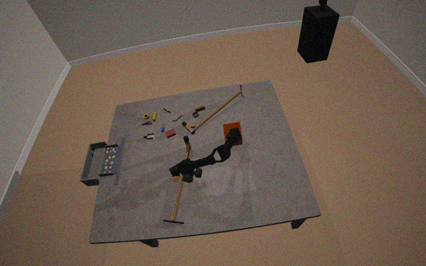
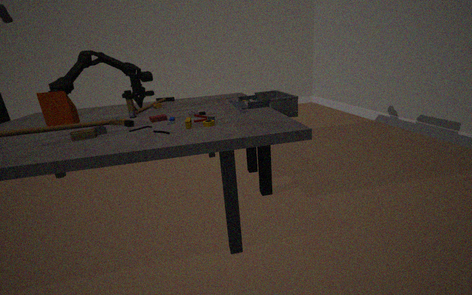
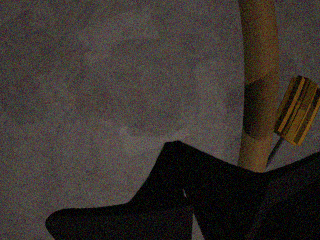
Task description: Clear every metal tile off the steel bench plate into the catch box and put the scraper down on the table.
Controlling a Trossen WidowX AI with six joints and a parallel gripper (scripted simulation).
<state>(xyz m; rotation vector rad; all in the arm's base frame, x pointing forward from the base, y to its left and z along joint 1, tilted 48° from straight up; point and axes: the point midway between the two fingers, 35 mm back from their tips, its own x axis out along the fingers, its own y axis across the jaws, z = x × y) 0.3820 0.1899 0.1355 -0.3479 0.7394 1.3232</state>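
The long scraper is 6 cm ahead of my gripper tip, 5 cm above it and 1 cm to the left of it. The rest, counted from my gripper tip: blue piece (52 cm to the right, 18 cm ahead, 1 cm below); then yellow screwdriver (10 cm ahead, 3 cm to the right); then red block (44 cm to the right, 12 cm ahead).
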